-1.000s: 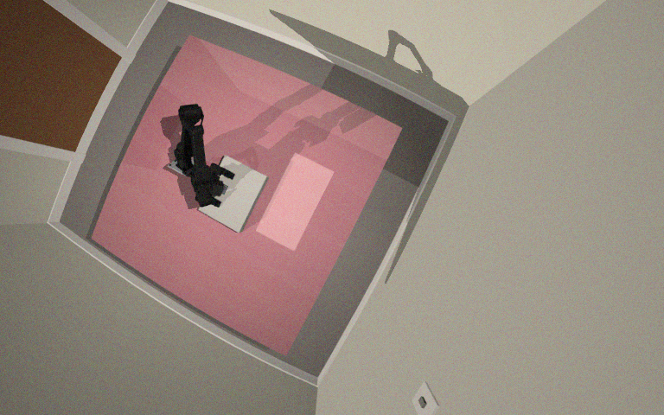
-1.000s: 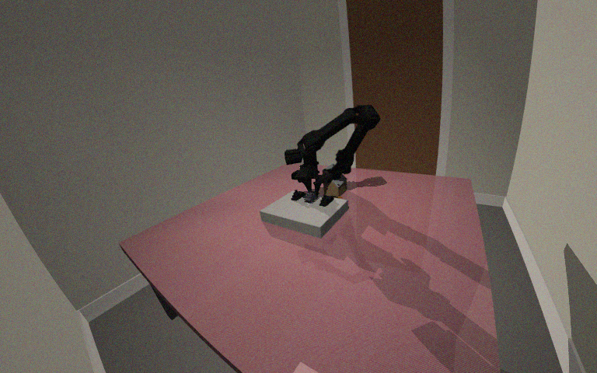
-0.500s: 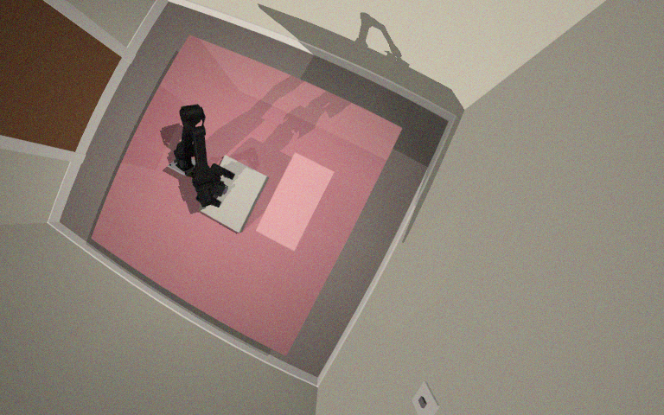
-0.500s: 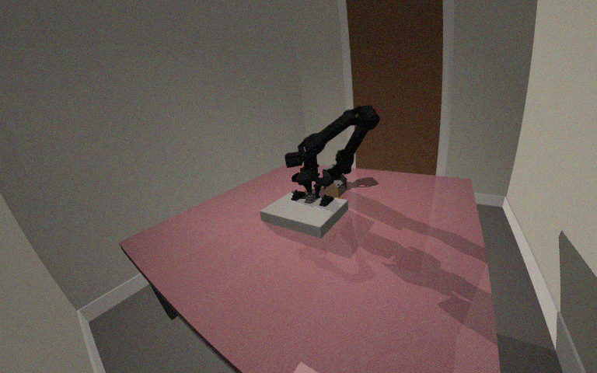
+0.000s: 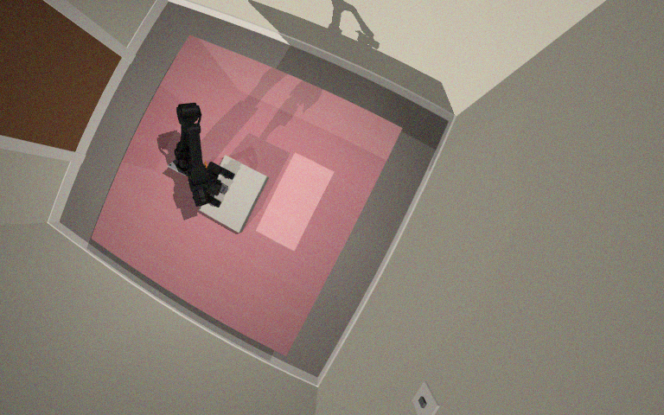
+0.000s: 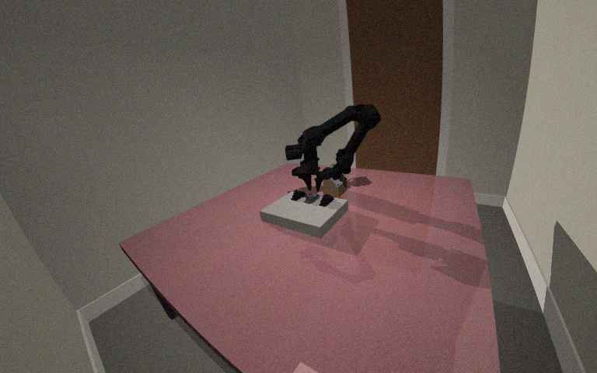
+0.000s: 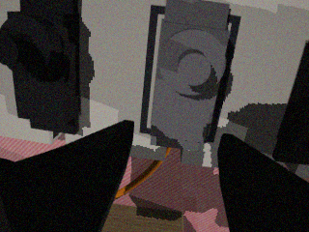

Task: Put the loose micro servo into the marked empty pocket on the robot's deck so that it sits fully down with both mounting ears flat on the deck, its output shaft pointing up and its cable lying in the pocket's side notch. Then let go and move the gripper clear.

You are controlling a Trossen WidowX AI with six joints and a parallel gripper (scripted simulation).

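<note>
Now: gripper tip 12 cm short of the light grey deck, 6 cm above it and 1 cm to the right of it.
</note>
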